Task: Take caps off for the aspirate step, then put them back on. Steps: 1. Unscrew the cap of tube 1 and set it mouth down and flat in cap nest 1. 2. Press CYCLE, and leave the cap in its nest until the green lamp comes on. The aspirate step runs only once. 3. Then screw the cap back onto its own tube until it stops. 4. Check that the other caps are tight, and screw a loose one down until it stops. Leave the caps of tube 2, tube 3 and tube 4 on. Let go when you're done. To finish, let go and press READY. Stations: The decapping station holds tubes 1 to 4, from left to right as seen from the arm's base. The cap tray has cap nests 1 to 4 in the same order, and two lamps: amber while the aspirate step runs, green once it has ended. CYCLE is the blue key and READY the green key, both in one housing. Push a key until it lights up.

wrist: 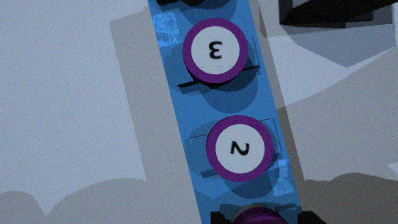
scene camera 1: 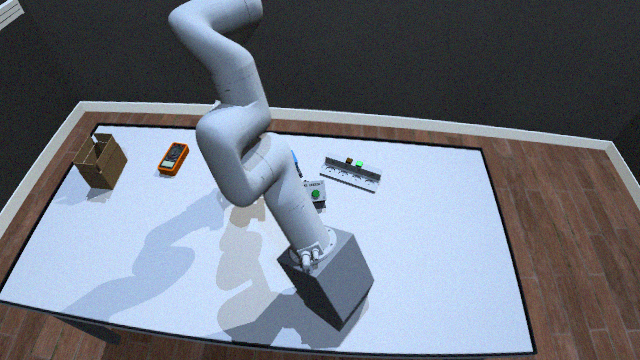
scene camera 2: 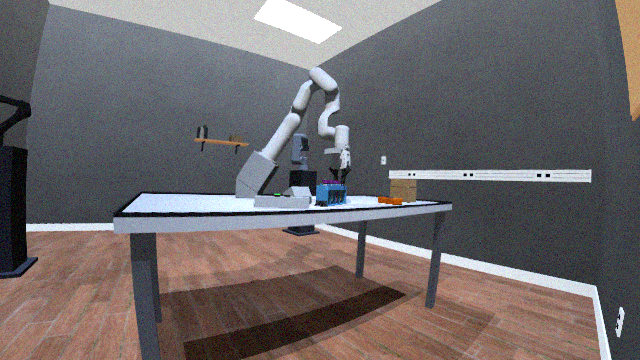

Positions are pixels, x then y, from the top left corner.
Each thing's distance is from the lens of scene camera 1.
cardboard box (scene camera 1: 112, 160): 143 cm
